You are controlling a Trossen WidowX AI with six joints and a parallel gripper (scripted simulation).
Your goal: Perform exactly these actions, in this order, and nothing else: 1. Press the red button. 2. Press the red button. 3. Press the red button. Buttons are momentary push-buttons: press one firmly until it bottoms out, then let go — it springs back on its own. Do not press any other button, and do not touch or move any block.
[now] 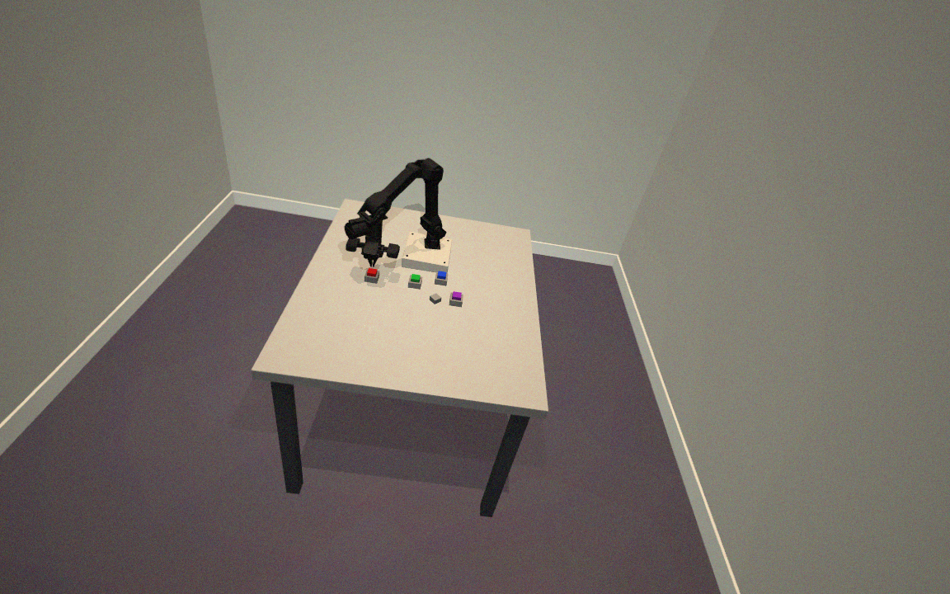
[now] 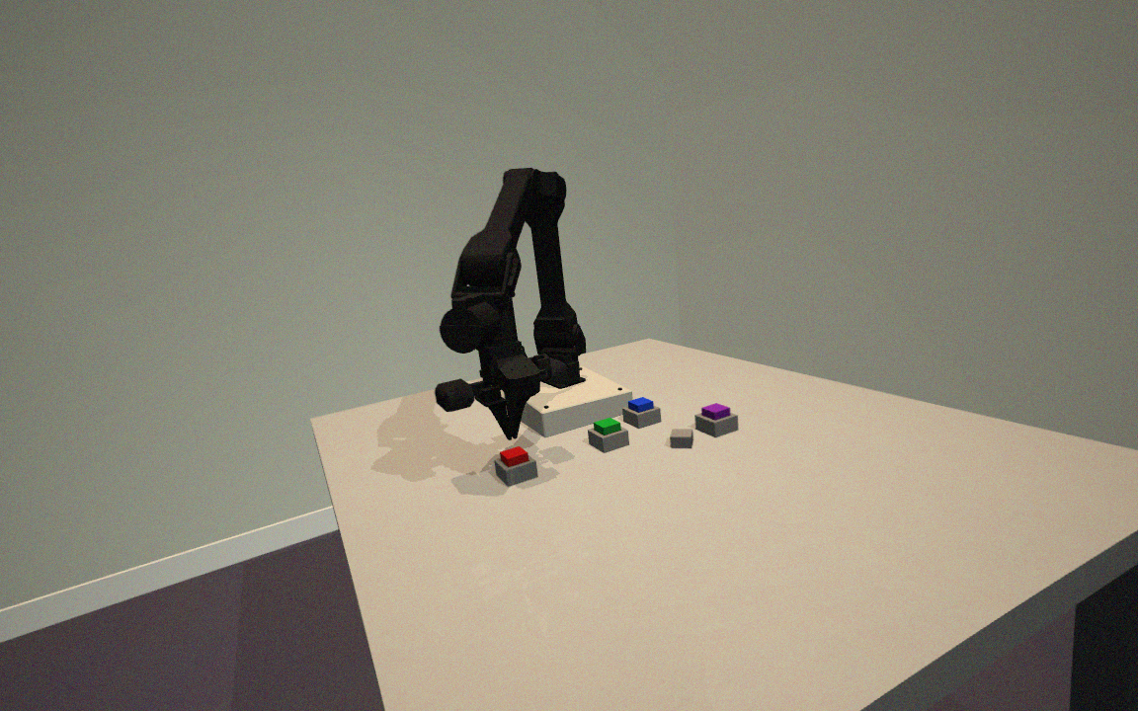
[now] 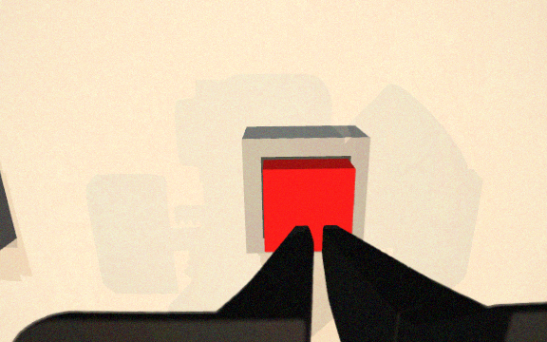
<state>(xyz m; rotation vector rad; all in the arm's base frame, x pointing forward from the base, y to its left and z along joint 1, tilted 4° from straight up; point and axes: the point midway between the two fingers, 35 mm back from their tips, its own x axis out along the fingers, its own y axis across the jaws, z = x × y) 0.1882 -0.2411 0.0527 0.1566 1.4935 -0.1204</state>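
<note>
My gripper tip is 3 cm above the red button. Round my gripper tip: blue button 27 cm to the left, 3 cm below, 1 cm behind; then green button 16 cm to the left, 3 cm below, 2 cm ahead; then small grey block 24 cm to the left, 11 cm ahead, 5 cm below.
</note>
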